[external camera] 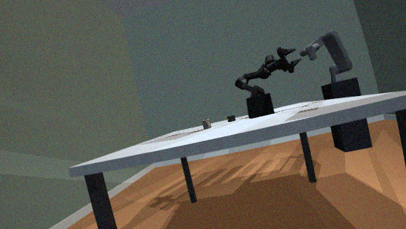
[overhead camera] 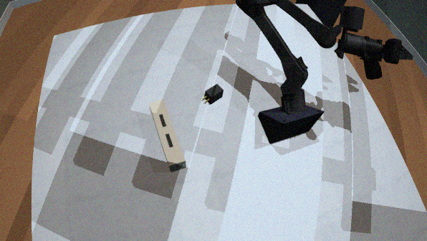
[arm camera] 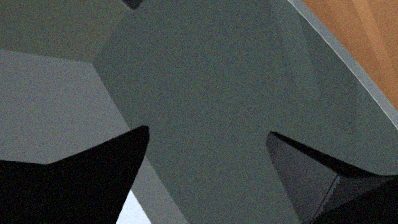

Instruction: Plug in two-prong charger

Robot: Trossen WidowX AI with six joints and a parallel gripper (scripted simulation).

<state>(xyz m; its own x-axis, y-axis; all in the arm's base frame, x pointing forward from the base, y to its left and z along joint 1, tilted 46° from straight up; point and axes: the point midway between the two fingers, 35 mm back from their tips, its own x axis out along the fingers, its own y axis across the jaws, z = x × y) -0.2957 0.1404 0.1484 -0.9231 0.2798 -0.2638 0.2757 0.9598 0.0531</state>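
The black charger lies 530 mm ahead of my gripper tip, 120 mm to the right of it and 300 mm below it.
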